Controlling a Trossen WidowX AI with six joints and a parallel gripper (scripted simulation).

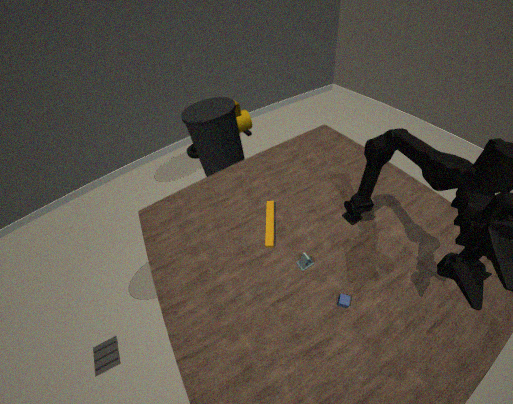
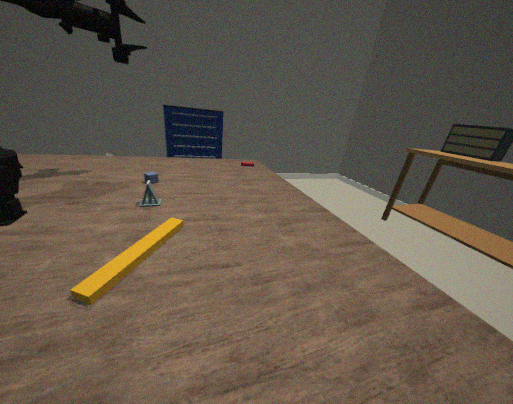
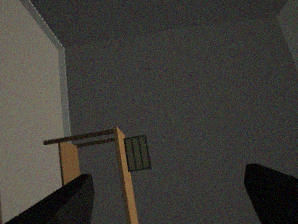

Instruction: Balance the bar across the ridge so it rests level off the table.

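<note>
Right now the yellow bar is 20 mm ahead of my gripper tip, 550 mm to the right of it and 470 mm below it. Also, from my gripper tip: small blue cube: 10 mm behind, 140 mm to the right, 460 mm below; small red block: 450 mm ahead, 130 mm to the left, 470 mm below.
</note>
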